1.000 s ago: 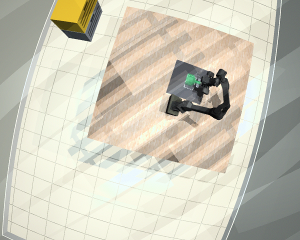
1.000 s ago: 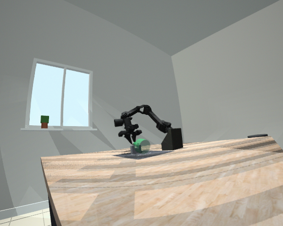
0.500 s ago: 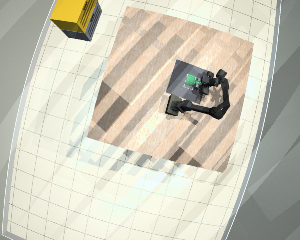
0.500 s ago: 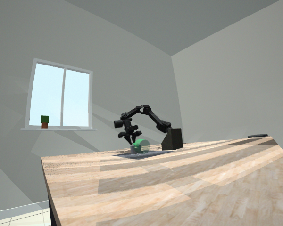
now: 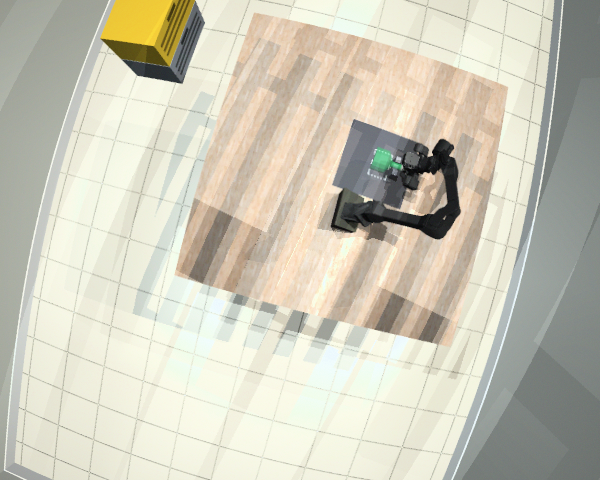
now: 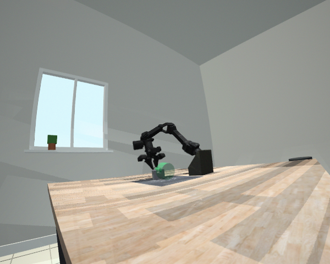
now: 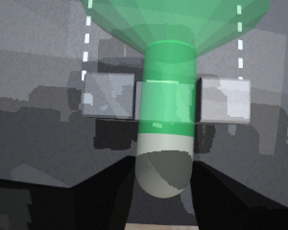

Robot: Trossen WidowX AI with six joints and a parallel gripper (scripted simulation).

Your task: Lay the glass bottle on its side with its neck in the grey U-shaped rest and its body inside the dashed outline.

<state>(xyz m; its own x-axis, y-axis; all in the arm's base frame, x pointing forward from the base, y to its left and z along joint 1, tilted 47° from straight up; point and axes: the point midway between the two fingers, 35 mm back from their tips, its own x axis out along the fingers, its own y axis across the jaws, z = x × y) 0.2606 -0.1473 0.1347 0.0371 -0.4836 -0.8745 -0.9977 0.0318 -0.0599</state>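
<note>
My gripper tip is now 50 mm to the right of the green glass bottle. Also, from my gripper tip: dark mat (110 mm to the left, 60 mm below).
</note>
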